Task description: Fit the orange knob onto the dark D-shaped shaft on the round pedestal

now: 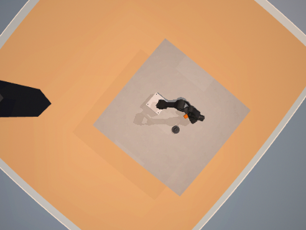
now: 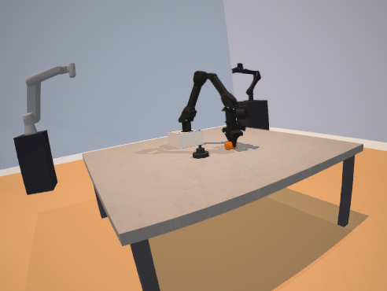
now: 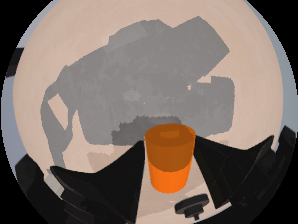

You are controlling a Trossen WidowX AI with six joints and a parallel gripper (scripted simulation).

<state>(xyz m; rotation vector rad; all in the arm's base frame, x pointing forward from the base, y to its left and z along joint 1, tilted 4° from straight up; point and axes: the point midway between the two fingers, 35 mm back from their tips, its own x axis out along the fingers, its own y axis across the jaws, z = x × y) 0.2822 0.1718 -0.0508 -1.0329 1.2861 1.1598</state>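
My gripper tip is now 210 mm to the left of the round pedestal, 30 mm short of it and 20 mm below it. The rest, counted from my gripper tip: orange knob 20 mm to the right, 10 mm above.
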